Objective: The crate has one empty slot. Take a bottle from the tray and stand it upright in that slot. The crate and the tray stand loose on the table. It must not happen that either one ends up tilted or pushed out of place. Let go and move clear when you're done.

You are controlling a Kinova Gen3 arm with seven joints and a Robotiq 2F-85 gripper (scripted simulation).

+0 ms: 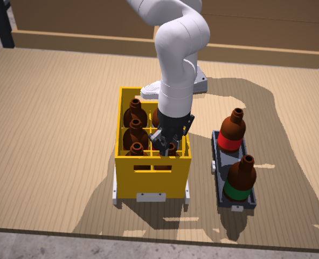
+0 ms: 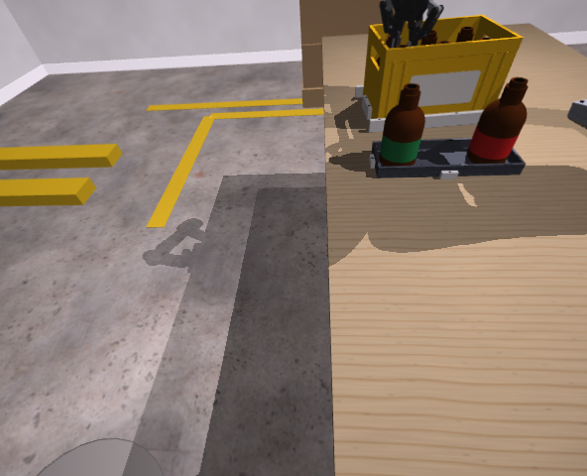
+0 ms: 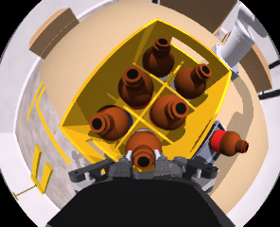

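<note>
The yellow crate lies 9 cm behind my hand, 4 cm to the right of it and 7 cm below it. Round my hand: red-labelled bottle (13 cm behind, 22 cm to the left, 7 cm below); green-banded bottle (4 cm ahead, 20 cm to the left, 7 cm below); tray (5 cm behind, 21 cm to the left, 15 cm below).
</note>
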